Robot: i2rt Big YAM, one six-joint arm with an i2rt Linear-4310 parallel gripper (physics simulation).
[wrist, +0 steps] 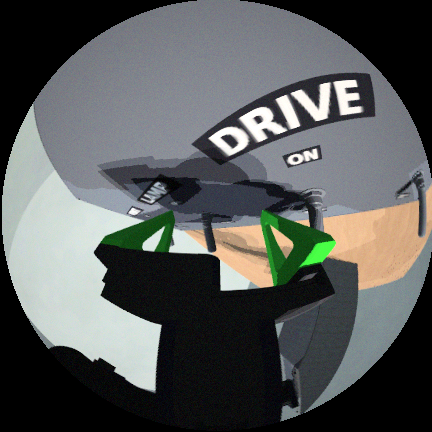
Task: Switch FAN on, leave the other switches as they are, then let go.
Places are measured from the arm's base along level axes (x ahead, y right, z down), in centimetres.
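Pixels of known places: gripper, fingertip midpoint: [217, 214].
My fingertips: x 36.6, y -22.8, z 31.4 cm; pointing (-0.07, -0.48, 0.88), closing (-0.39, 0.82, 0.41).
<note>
For each thing: its top centre in the pictures, then the offset to it from my fingertips. Level surfaces: height alone.
- grey switch lever, top centre: [202, 245] dx -3.1, dy -2.5, dz -2.4 cm
- large DRIVE label, top centre: [286, 114] dx +7.5, dy +7.5, dz -2.5 cm
- LAMP label, top centre: [150, 196] dx +4.9, dy -4.2, dz -2.5 cm
- wooden surface, surface height: dz +10.8 cm
My gripper [217, 214] is open, its two green fingers wide apart and empty, close to the grey switch panel [210, 60]. A grey switch lever [210, 234] shows in the gap between the fingers and points down; its label cannot be read in the shadow. Another lever [315, 212] hangs below the large DRIVE label [287, 120] and the small ON label [303, 156], just right of the right finger. A FAN label cannot be made out.
A LAMP label [156, 190] lies in shadow above the left finger, with part of a lever behind that finger. Another lever [422, 212] is at the right edge. A wooden surface [375, 240] shows beyond the panel's edge. A dark grey arm part [340, 305] stands lower right.
</note>
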